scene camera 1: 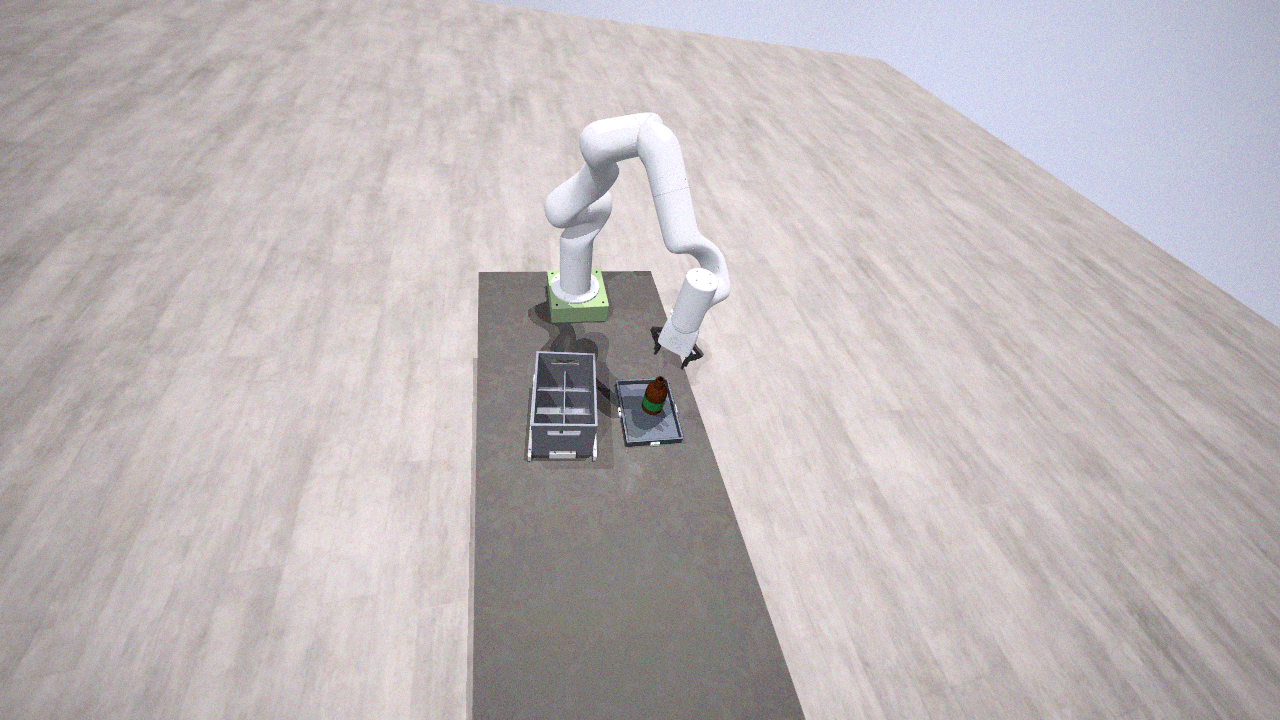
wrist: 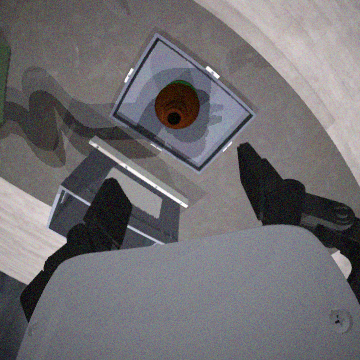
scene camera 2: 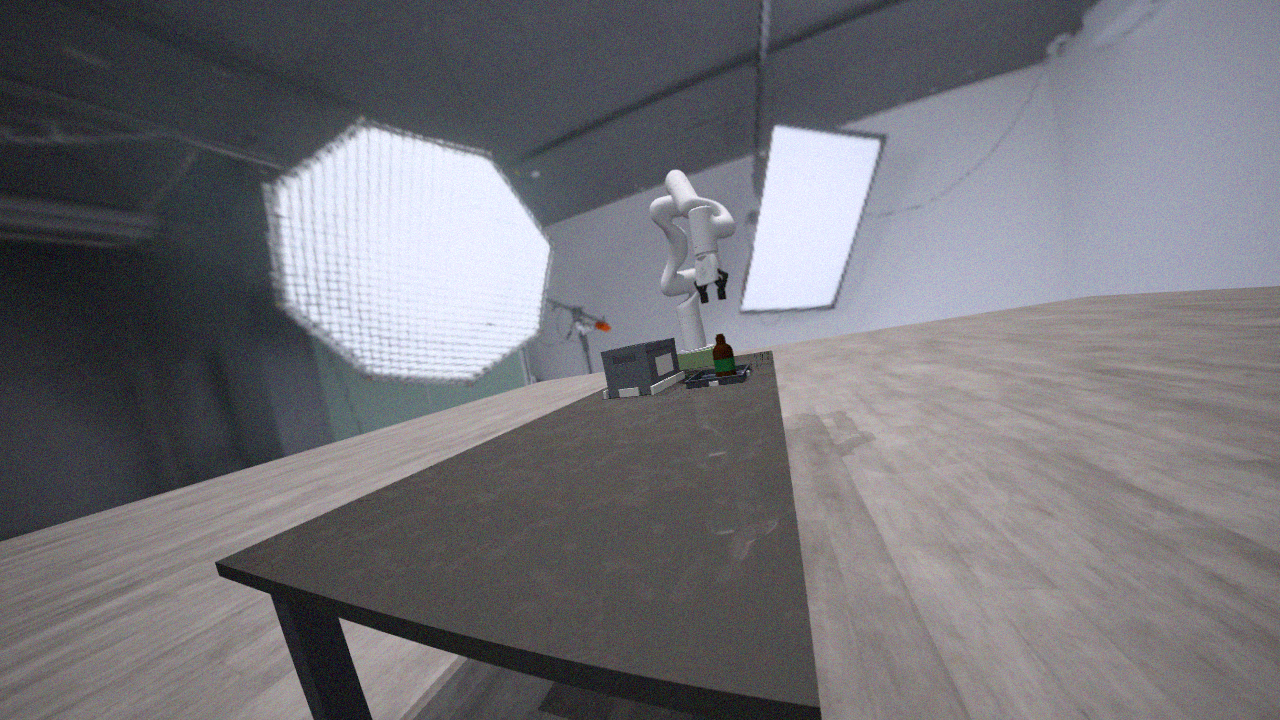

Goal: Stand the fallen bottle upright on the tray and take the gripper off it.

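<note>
A brown bottle [scene camera 1: 655, 394] [scene camera 2: 723, 354] [wrist: 176, 104] with a green label stands upright on the grey tray [scene camera 1: 653, 443] [scene camera 2: 699, 384] [wrist: 134, 76]. Its neck and mouth point up, and it touches none of the tray's walls. My gripper [scene camera 1: 674, 359] [scene camera 2: 712, 298] [wrist: 177, 178] is open and empty. It hangs well above the bottle and apart from it. In the wrist view the bottle and the whole tray show ahead of the two black fingertips.
A grey crate [scene camera 1: 563, 438] [scene camera 2: 628, 374] [wrist: 170, 235] with inner dividers stands beside the tray on the dark table [scene camera 1: 608, 573] [scene camera 2: 572, 519]. The arm's green base [scene camera 1: 578, 313] [scene camera 2: 696, 360] [wrist: 4, 82] is at the table's far end. The tray lies near one long table edge.
</note>
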